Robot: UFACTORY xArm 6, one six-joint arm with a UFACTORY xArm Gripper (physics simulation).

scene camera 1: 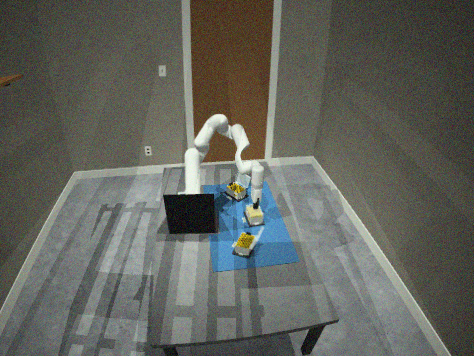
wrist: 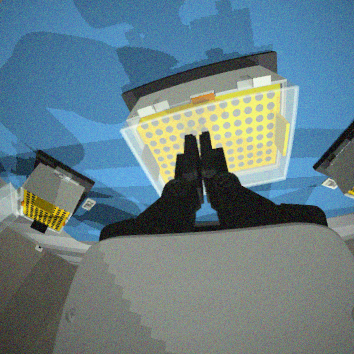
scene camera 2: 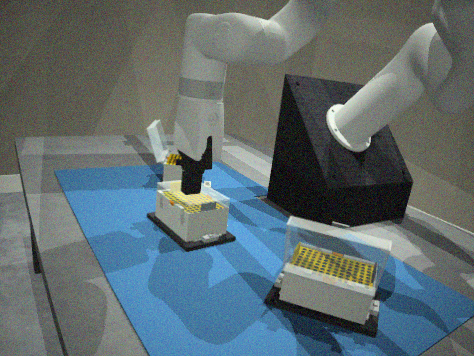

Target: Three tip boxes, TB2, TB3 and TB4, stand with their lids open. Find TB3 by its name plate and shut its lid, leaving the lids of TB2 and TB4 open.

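Frame: origin at the arm's base, x back, y right, z up, level; metres.
Seen in the pictures: gripper, between the fingertips: (scene camera 1: 255, 208) (wrist: 200, 149) (scene camera 2: 190, 192); arm's base, origin of its link: (scene camera 1: 193, 198) (scene camera 2: 347, 128).
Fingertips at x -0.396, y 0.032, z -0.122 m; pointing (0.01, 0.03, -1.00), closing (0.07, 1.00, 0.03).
Offsets run from my fingertips to a thing's top centre. "*": to the spot under its first point. Level surfaces: height alone.
The middle tip box {dx +0.023, dy +0.010, dz +0.000 m} (scene camera 1: 254, 216) (scene camera 2: 205, 226) has its clear lid {* dx -0.007, dy +0.068, dz +0.000 m} (wrist: 292, 120) down over its yellow rack; I cannot tell whether it is fully seated. My gripper (scene camera 1: 256, 205) (scene camera 2: 191, 192) (wrist: 200, 149) is shut and empty, pointing down with its fingertips at the lid's top; contact is unclear. The near tip box {dx +0.072, dy -0.277, dz -0.011 m} (scene camera 1: 244, 246) (scene camera 2: 325, 292) has its clear lid (scene camera 2: 340, 237) standing upright. The far tip box {dx +0.062, dy -0.283, dz -0.003 m} (scene camera 1: 236, 191) has its lid (scene camera 1: 243, 180) (scene camera 2: 157, 140) tilted open, and my gripper partly hides it in scene camera 2. The name plates are too small and blurred to read.
The blue mat {dz -0.077 m} (scene camera 1: 275, 255) (scene camera 2: 125, 280) lies under the boxes on the grey table {dz -0.081 m} (scene camera 1: 200, 320). The black robot base (scene camera 1: 191, 214) (scene camera 2: 310, 150) stands beside the mat. Parts of two other boxes show at the left (wrist: 55, 187) and right edges in the wrist view.
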